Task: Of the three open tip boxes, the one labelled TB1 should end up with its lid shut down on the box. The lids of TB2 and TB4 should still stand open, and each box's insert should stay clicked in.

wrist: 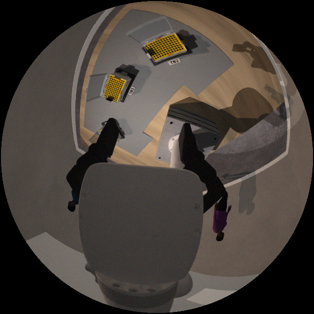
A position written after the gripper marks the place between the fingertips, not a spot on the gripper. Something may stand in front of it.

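Note:
Gripper (pixel 148 126) visible. Grey mat (pixel 154 85), likewise.

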